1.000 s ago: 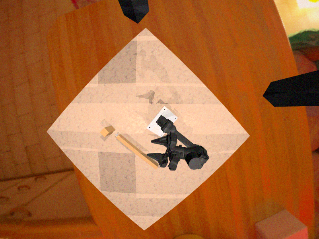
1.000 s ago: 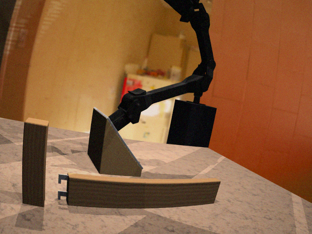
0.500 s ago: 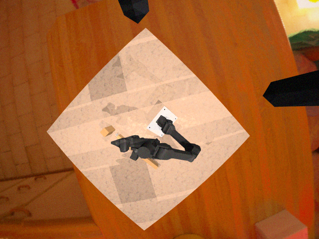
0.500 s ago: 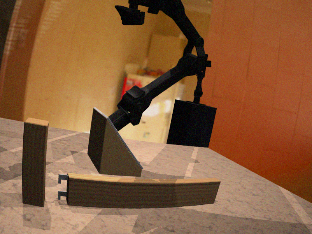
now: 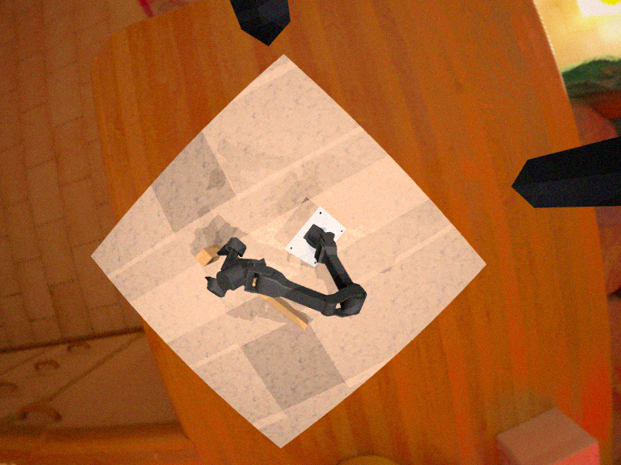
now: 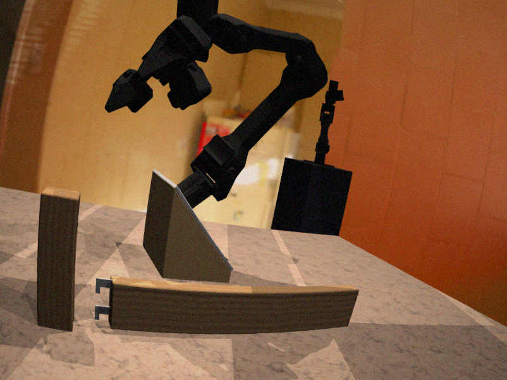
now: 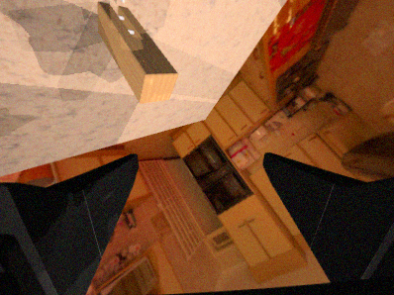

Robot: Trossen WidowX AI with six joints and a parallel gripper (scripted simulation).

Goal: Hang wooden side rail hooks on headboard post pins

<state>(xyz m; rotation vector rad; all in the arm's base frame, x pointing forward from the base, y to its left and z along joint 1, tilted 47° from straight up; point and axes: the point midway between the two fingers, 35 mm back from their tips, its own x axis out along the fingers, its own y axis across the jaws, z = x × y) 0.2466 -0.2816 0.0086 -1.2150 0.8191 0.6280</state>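
My gripper tip is 40 mm short of the headboard post, 60 mm to the left of it and 230 mm above it.
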